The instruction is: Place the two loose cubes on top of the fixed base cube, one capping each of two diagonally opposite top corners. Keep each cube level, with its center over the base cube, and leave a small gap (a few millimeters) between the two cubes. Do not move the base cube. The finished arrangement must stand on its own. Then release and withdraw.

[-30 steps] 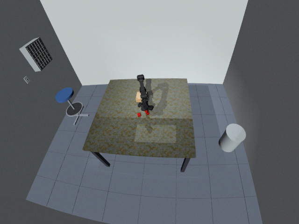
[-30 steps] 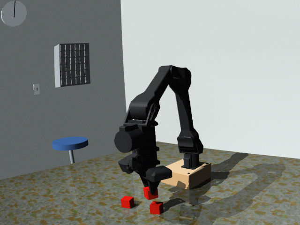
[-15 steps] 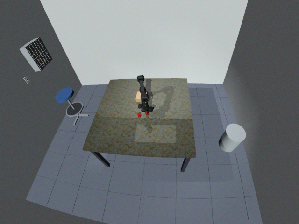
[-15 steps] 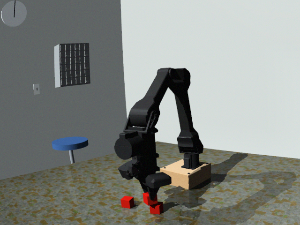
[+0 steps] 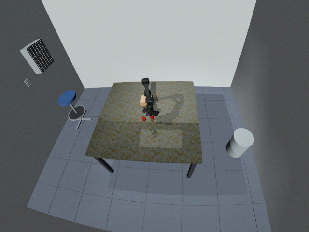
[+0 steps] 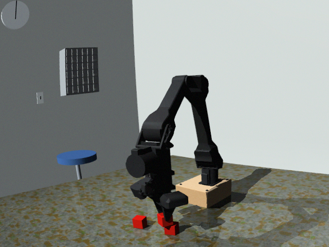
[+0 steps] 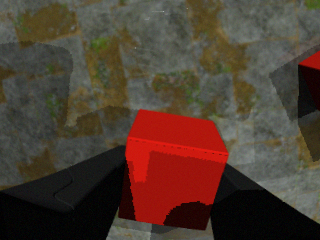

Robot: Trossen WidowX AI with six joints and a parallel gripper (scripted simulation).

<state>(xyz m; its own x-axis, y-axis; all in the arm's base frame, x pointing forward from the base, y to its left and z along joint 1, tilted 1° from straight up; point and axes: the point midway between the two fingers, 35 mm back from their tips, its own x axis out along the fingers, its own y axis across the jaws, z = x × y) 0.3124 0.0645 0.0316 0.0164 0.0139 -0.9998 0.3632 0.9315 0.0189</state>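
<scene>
Right now my gripper tip is 40 mm above the red base cube, 20 mm past it and 10 mm to the right of it.
</scene>
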